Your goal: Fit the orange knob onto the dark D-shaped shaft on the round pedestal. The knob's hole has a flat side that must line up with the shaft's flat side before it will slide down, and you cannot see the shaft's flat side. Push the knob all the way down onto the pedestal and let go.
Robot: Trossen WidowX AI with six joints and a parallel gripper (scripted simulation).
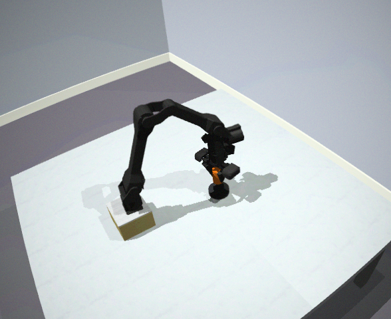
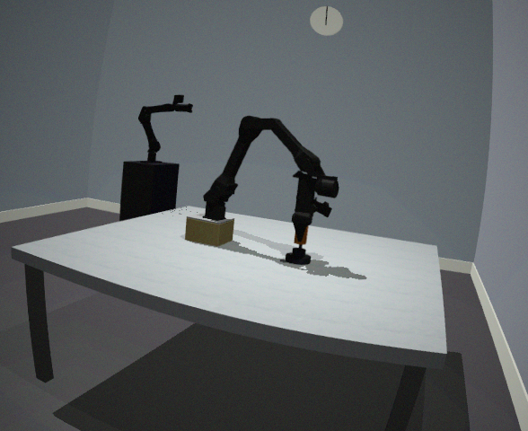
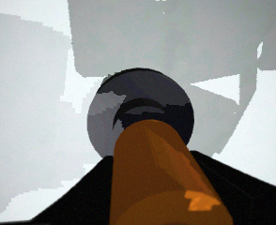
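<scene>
Right now my gripper tip is 2 cm below the orange knob. Also, from my gripper tip: dark round pedestal: 4 cm below.
</scene>
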